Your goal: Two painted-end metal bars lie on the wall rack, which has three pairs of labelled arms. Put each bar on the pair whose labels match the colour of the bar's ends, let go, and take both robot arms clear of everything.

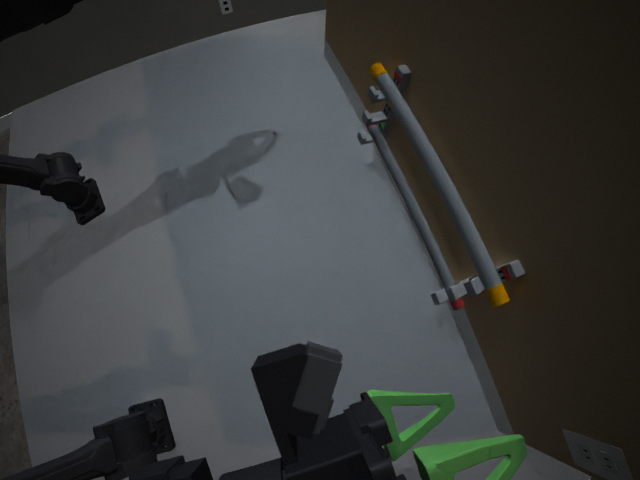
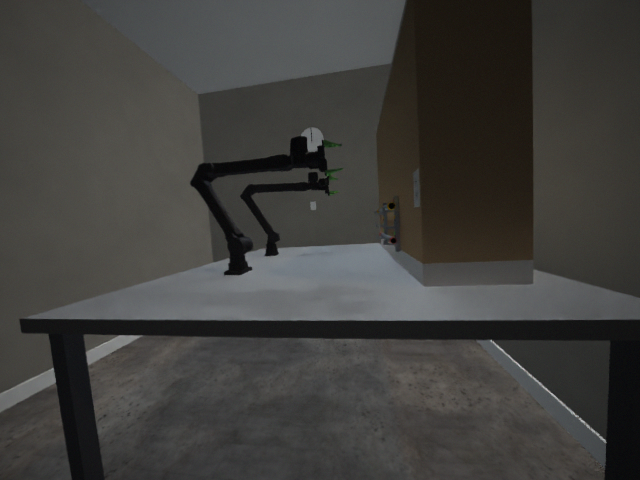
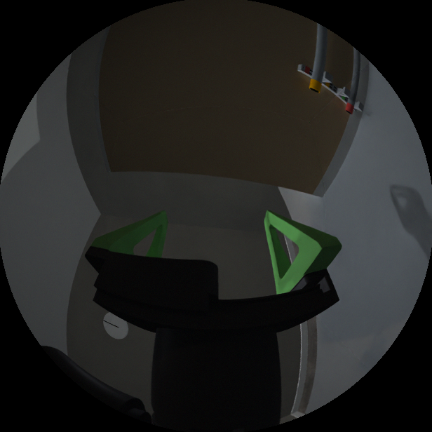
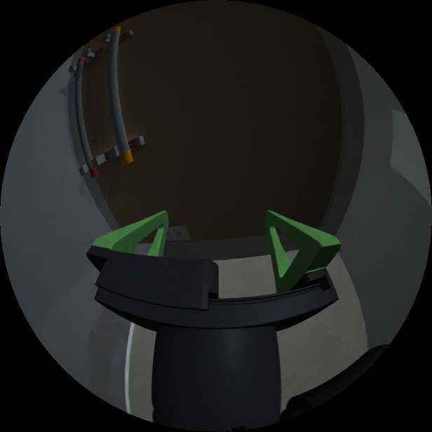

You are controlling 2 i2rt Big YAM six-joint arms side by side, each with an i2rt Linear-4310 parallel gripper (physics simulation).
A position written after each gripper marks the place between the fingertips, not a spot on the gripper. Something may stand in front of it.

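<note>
An orange-ended bar (image 1: 494, 288) (image 4: 115, 114) can be seen in the scene, as can a brown wall (image 1: 526, 113) (image 2: 459, 103) (image 3: 220, 95) (image 4: 238, 116). The robot's right gripper (image 1: 482, 418) (image 4: 216, 215) is in sight as well, and so is the left gripper (image 3: 215, 215).
</note>
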